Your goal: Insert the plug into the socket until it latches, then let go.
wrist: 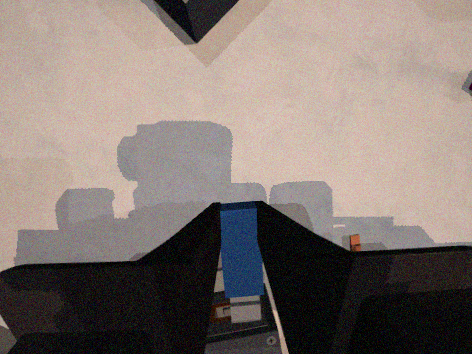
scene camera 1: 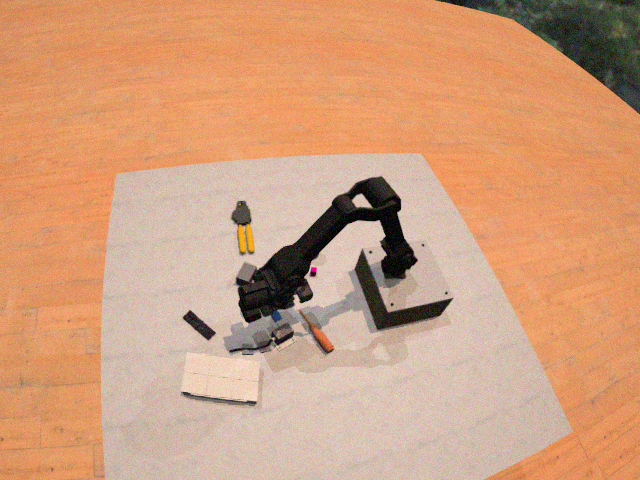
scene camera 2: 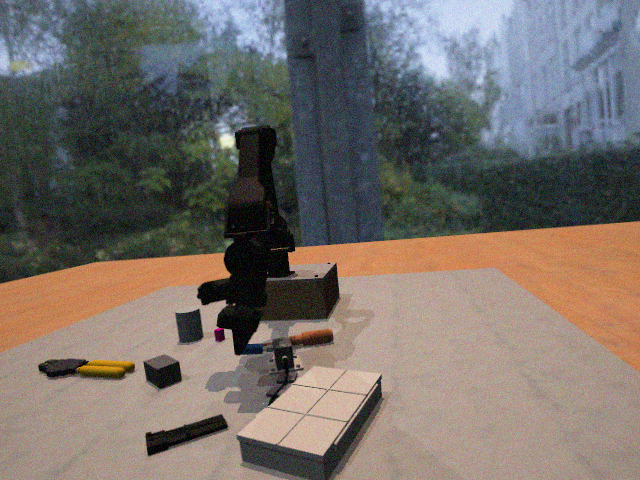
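Pixels of known places: gripper, fingertip midpoint: [wrist: 237,209] [scene camera 1: 270,308] [scene camera 2: 238,352]; arm's base at its link origin: [scene camera 1: 393,269] [scene camera 2: 279,275].
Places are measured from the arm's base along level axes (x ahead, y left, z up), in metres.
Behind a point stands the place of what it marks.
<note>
The blue plug [scene camera 1: 276,315] @(x 0.330, y 0.113, z -0.062 m) [scene camera 2: 253,349] @(x 0.340, y 0.116, z -0.066 m) [wrist: 241,250] @(x 0.335, y 0.102, z -0.062 m) has a silver metal end [wrist: 245,310] @(x 0.319, y 0.134, z -0.066 m). My gripper [scene camera 2: 241,350] @(x 0.343, y 0.086, z -0.072 m) [wrist: 237,209] @(x 0.343, y 0.086, z -0.072 m) is shut on the plug's blue body and holds it above the mat. The dark socket block [scene camera 1: 282,333] @(x 0.316, y 0.169, z -0.060 m) [scene camera 2: 282,352] @(x 0.337, y 0.171, z -0.069 m) stands on a small pale base plate, with a black cable [scene camera 2: 279,390] @(x 0.409, y 0.199, z -0.099 m) at its side away from the plug. The metal end points at the socket and is very close to it. In the wrist view the end overlaps the socket area at the bottom edge; whether it is inside the opening cannot be told. The fingers hide part of the socket.
An orange screwdriver [scene camera 1: 321,338] @(x 0.212, y 0.175, z -0.078 m) [scene camera 2: 312,337] @(x 0.220, y 0.177, z -0.085 m) lies beside the socket. A white-topped box [scene camera 1: 221,379] @(x 0.474, y 0.299, z -0.071 m) [scene camera 2: 310,408] @(x 0.496, y 0.290, z -0.069 m), black bar [scene camera 1: 199,324] @(x 0.541, y 0.132, z -0.095 m) [scene camera 2: 186,434] @(x 0.553, y 0.142, z -0.093 m), grey cube [scene camera 1: 247,273] @(x 0.408, y -0.026, z -0.069 m) [scene camera 2: 162,370] @(x 0.434, y -0.009, z -0.074 m), yellow-handled pliers [scene camera 1: 245,235] @(x 0.415, y -0.184, z -0.088 m) [scene camera 2: 105,368] @(x 0.432, y -0.154, z -0.085 m), magenta piece [scene camera 1: 313,271] @(x 0.215, y -0.047, z -0.081 m) [scene camera 2: 219,334] @(x 0.220, y -0.048, z -0.088 m) and grey cylinder [scene camera 2: 189,325] @(x 0.236, y -0.116, z -0.065 m) stand or lie around.
</note>
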